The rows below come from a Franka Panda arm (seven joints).
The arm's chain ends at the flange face. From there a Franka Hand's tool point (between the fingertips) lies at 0.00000 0.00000 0.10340 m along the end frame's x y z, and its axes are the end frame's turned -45 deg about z.
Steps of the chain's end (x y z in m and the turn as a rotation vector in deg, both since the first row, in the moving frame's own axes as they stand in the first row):
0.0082, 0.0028, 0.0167, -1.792, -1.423, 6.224
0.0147, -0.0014, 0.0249, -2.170, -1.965, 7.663
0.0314, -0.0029, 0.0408, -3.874, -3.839, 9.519
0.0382, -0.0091, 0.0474, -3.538, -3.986, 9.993
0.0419, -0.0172, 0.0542, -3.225, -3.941, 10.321
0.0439, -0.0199, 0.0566, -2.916, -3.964, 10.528
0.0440, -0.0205, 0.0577, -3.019, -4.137, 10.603
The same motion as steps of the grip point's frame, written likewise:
-0.0003, 0.0080, 0.0166, -0.261, -2.273, 6.224
0.0061, 0.0093, 0.0248, -0.145, -2.924, 7.663
0.0145, 0.0194, 0.0403, -0.025, -5.454, 9.519
0.0240, 0.0192, 0.0470, 0.317, -5.320, 9.993
0.0328, 0.0157, 0.0538, 0.506, -5.067, 10.321
0.0365, 0.0148, 0.0562, 0.741, -4.865, 10.528
0.0367, 0.0144, 0.0573, 0.791, -5.060, 10.603

